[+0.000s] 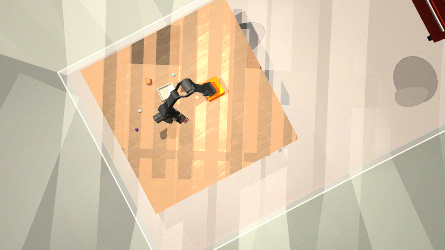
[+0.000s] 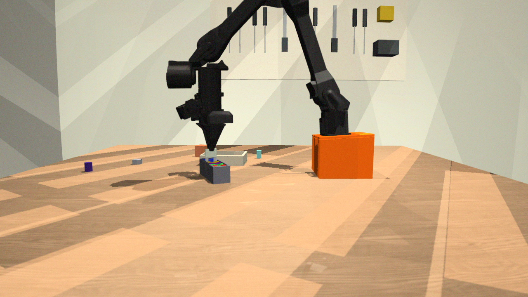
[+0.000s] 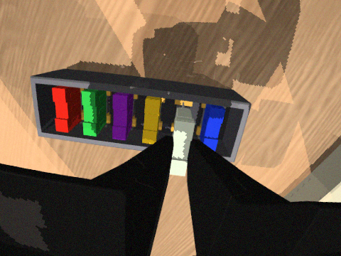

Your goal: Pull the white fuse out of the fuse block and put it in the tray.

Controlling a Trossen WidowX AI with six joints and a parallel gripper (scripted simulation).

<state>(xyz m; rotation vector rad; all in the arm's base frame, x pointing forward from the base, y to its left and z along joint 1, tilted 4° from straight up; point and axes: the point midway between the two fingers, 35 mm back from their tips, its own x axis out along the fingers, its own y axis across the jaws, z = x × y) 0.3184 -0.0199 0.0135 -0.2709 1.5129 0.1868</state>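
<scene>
Now: gripper tip 19 cm to the left of the pale tray, 6 cm above it and 4 cm past it. The rest, counted from my gripper tip: white fuse 1 cm below.
</scene>
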